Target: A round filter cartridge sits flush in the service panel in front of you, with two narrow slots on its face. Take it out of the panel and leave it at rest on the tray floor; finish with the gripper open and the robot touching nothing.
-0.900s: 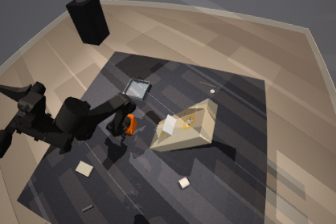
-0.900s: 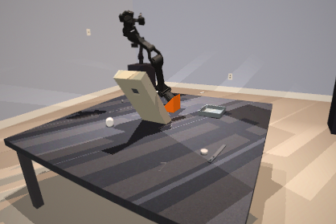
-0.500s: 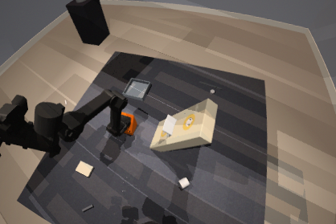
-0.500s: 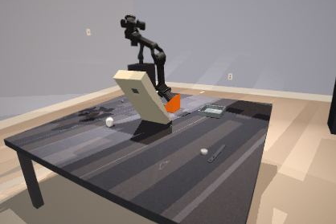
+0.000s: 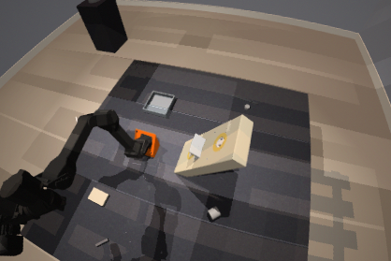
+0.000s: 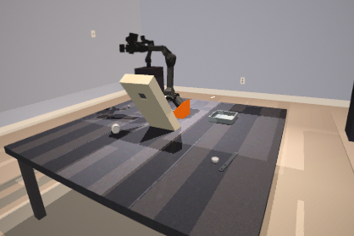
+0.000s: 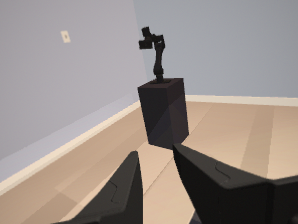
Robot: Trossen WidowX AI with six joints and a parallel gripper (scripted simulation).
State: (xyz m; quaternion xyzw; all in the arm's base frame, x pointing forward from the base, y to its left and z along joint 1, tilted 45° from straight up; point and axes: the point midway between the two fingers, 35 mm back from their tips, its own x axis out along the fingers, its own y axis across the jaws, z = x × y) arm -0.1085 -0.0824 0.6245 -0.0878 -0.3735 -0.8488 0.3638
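My gripper tip is now 50 cm short of the round filter cartridge, 54 cm to the right of it and 20 cm above it. From my gripper tip the other things lie so: small grey bar 12 cm ahead, 2 cm to the left, 46 cm below; pale flat block 1 cm behind, 19 cm to the left, 46 cm below; tan service panel 45 cm ahead, 54 cm to the left, 28 cm below.
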